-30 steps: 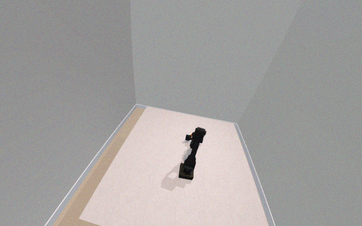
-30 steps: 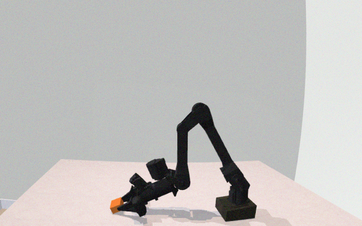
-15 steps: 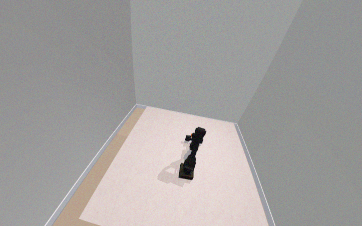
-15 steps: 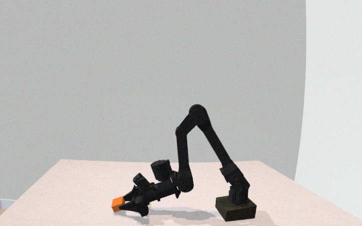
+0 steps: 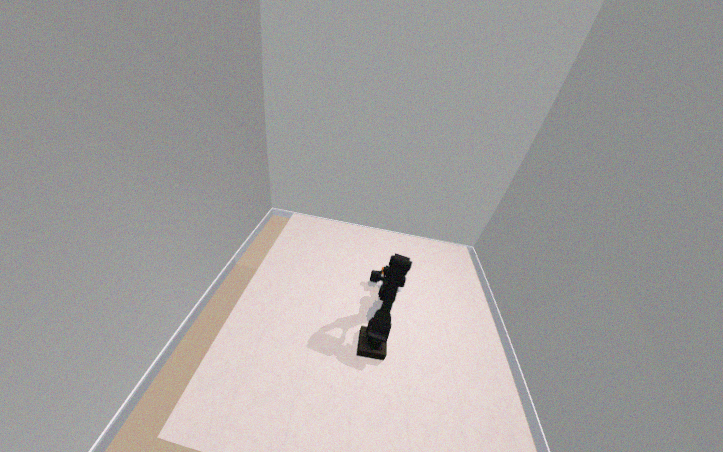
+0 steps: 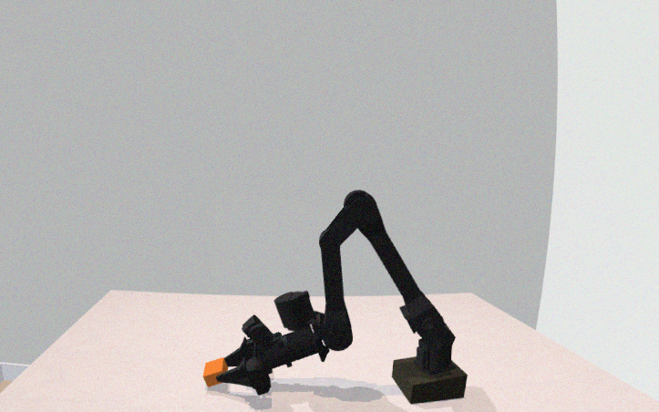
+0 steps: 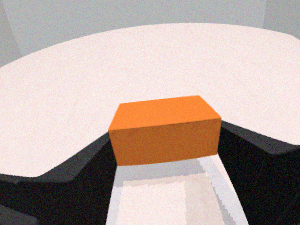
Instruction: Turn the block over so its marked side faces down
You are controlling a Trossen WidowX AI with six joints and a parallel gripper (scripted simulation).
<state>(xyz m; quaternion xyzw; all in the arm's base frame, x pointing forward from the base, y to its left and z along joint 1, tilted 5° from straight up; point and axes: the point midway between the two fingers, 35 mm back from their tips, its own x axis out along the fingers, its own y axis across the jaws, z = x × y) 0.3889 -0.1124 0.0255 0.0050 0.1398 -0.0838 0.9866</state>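
The orange block lies 10 mm below my gripper tip.
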